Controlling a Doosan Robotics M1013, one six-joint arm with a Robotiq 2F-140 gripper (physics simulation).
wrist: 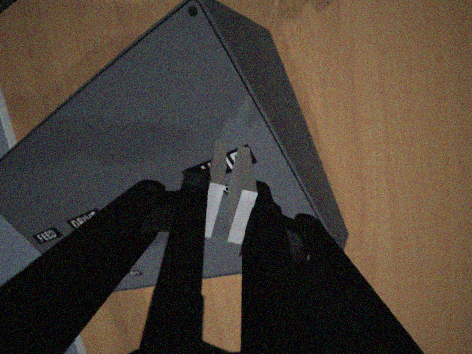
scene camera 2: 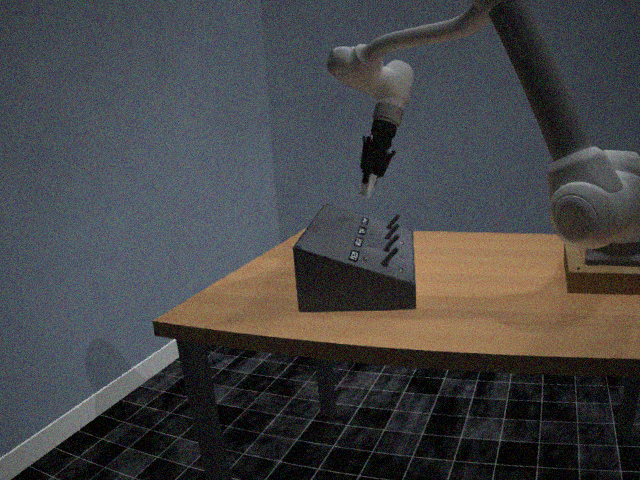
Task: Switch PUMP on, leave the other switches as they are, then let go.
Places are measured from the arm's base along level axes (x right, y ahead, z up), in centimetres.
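Pixels of known places: gripper, between the fingertips: [wrist: 227, 163] [scene camera 2: 364, 196]; arm's base, origin of its link: [scene camera 2: 616, 256].
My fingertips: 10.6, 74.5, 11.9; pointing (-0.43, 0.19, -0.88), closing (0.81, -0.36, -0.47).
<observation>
Ahead of a thing's pixels: the offset from my fingertips to its top centre, as dx, dy, dz. "*": to the spot under its first point. Level surfaces: height alone.
The dark grey switch box [scene camera 2: 330, 279] [wrist: 150, 110] stands on the table with a sloped panel. Several black levers, one of them near the box's front side {* -37.3, -20.2, -6.6} [scene camera 2: 390, 256], lean alike towards the robot base in the scene view. The PUMP label {-4.7, -1.6, -5.9} [wrist: 231, 160] is partly covered by my fingertips in the wrist view; its lever is hidden there. By its place at the far end of the row, the PUMP lever {-2.3, -9.5, -4.7} [scene camera 2: 394, 220] leans like the others. My gripper [scene camera 2: 366, 192] [wrist: 227, 163] is shut, with a narrow empty gap between its fingertips. It hangs above the panel, apart from the levers.
The FEED label {-39.2, -12.1, -5.9} [wrist: 46, 235] and DRIVE label {-27.7, -8.6, -5.9} [wrist: 83, 219] show left of my fingers; the VENT label is hidden in the wrist view. The wooden table {dz -17.3} [scene camera 2: 491, 320] [wrist: 410, 125] carries the box and the robot base [scene camera 2: 599, 279]. A wall [scene camera 2: 129, 155] stands on the left.
</observation>
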